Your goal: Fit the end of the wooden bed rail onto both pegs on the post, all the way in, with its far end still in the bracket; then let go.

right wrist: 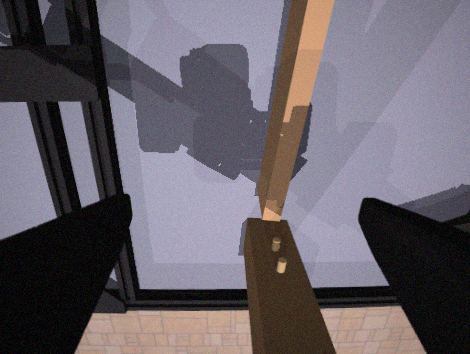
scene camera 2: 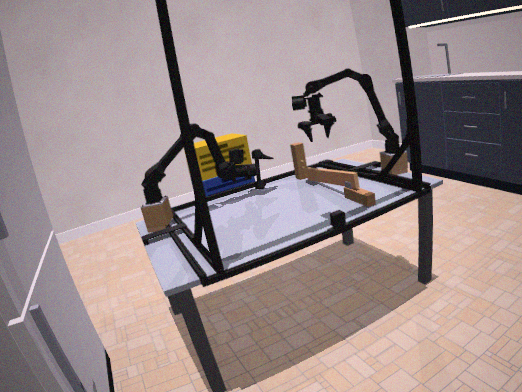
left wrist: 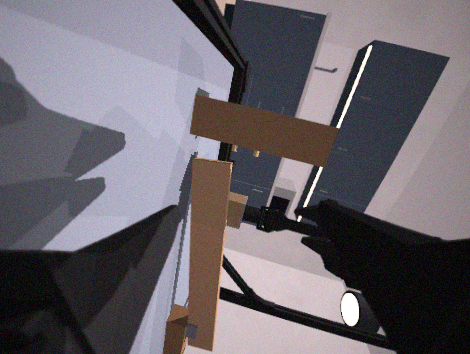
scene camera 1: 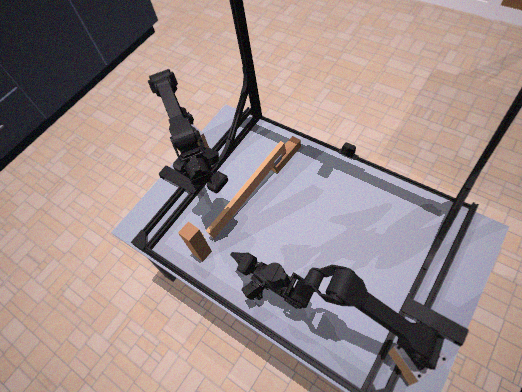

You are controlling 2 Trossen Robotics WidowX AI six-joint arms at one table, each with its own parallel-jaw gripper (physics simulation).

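Frame: origin at the left arm's base, x right, y down, z ahead, level; millimetres.
Seen in the pictures: left gripper, between the fingertips: (scene camera 2: 274, 168) (left wrist: 249, 209) (scene camera 1: 237, 257); right gripper, between the fingertips: (right wrist: 247, 207) (scene camera 2: 320, 140) (left wrist: 297, 223) (scene camera 1: 206, 186); left arm's base, origin of its link: (scene camera 2: 154, 201) (scene camera 1: 420, 353); right arm's base, origin of its link: (scene camera 2: 393, 151) (left wrist: 243, 212).
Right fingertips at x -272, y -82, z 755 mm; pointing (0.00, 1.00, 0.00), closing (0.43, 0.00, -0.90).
Note:
Pixels of each thing's top centre, then the offset from my right fingertips to it. "pt": a spot on its surface instead. Level surfaces: height alone.
- wooden post, a spot on its surface: (right wrist: 280, 300) pt dz -91, dx -99, dy +73 mm
- table, height of its surface: dy +202 mm
- small black block, a spot on its surface: (scene camera 2: 337, 219) (scene camera 1: 352, 147) pt dz -45, dx +577, dy +167 mm
The wooden post (scene camera 1: 192, 240) (scene camera 2: 298, 161) (left wrist: 265, 129) (right wrist: 280, 300) stands upright; its two pegs (left wrist: 246, 150) (right wrist: 279, 255) are bare. The rail (scene camera 1: 250, 187) (scene camera 2: 330, 176) (left wrist: 207, 240) (right wrist: 300, 75) has its near end short of the post, with a gap in the left wrist view. Its far end is at the bracket (scene camera 2: 360, 196) (left wrist: 175, 327); its seating depth is unclear. My left gripper (scene camera 1: 241, 276) (scene camera 2: 265, 171) is open and empty, low over the table, apart from post and rail. My right gripper (scene camera 2: 319, 136) (right wrist: 247, 207) is open and empty, high above the post and the rail's near end.
The table (scene camera 1: 350, 240) has a black frame around it, with uprights (scene camera 1: 246, 65) (scene camera 2: 175, 80) at its sides. A small black block (scene camera 1: 348, 149) (scene camera 2: 337, 219) sits on the frame's edge. A yellow and blue box (scene camera 2: 220, 155) stands behind the table in scene camera 2.

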